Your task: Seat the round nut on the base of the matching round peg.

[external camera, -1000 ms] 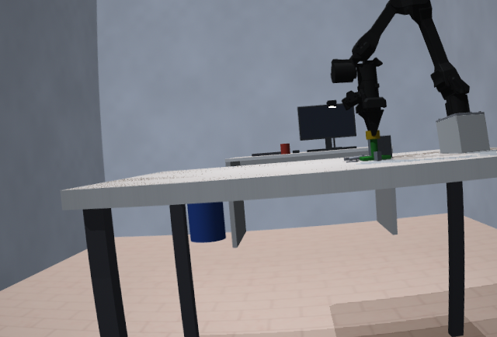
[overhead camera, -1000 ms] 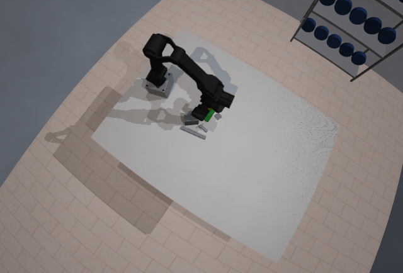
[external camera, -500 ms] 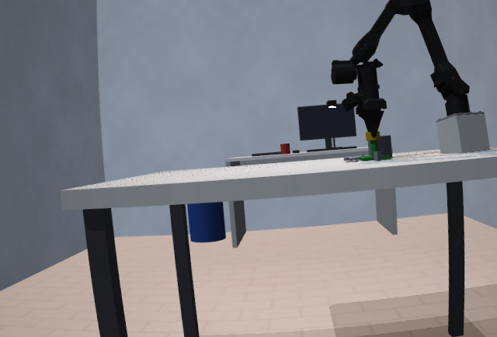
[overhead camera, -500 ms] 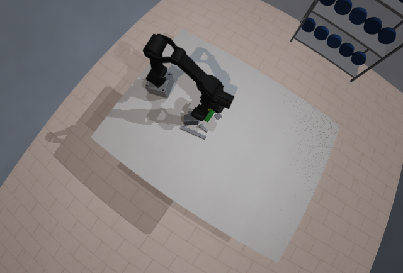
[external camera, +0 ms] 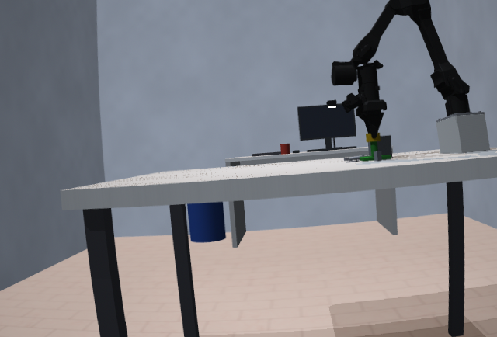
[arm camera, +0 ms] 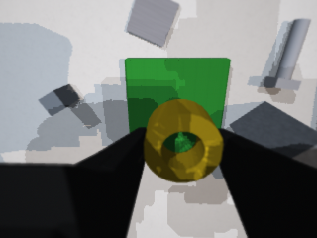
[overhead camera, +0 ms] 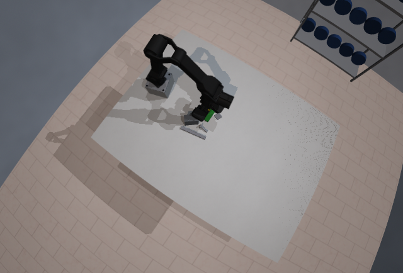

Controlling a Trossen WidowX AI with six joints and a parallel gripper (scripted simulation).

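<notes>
Now: the grey square piece 90 mm below my hand, 60 mm ahead of it and 30 mm to the left of it. Also, from my hand: long grey bar: 130 mm to the right, 90 mm below, 20 mm ahead; then block: 90 mm to the right, 60 mm below, 30 mm behind; then bolt-like piece: 90 mm below, 80 mm to the right, 40 mm ahead.
</notes>
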